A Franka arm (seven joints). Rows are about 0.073 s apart.
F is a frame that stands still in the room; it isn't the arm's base.
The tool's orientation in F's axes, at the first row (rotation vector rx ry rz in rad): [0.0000 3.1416 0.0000]
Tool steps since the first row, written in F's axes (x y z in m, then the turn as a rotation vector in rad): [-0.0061 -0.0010 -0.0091 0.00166 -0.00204 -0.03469]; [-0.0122 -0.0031 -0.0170 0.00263 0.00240 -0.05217]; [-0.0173 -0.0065 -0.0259 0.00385 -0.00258 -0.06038]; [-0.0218 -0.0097 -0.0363 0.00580 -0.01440 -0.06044]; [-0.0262 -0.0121 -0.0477 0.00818 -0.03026 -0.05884]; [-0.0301 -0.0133 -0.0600 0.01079 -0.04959 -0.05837]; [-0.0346 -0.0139 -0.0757 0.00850 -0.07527 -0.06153]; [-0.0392 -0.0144 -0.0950 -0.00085 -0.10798 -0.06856]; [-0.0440 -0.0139 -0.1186 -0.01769 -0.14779 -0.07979]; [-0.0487 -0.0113 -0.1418 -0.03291 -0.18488 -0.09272]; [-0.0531 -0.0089 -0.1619 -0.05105 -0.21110 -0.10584]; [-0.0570 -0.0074 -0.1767 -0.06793 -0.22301 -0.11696]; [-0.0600 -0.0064 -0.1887 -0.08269 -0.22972 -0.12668]
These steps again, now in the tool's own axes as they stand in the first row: [0.0061 -0.0010 0.0091 -0.00166 -0.00204 0.03469]; [0.0122 -0.0031 0.0170 -0.00263 0.00240 0.05217]; [0.0173 -0.0065 0.0259 -0.00385 -0.00258 0.06038]; [0.0218 -0.0097 0.0363 -0.00580 -0.01440 0.06044]; [0.0262 -0.0121 0.0477 -0.00818 -0.03026 0.05884]; [0.0301 -0.0133 0.0600 -0.01079 -0.04959 0.05837]; [0.0346 -0.0139 0.0757 -0.00850 -0.07527 0.06153]; [0.0392 -0.0144 0.0950 0.00085 -0.10798 0.06856]; [0.0440 -0.0139 0.1186 0.01769 -0.14779 0.07979]; [0.0487 -0.0113 0.1418 0.03291 -0.18488 0.09272]; [0.0531 -0.0089 0.1619 0.05105 -0.21110 0.10584]; [0.0570 -0.0074 0.1767 0.06793 -0.22301 0.11696]; [0.0600 -0.0064 0.1887 0.08269 -0.22972 0.12668]
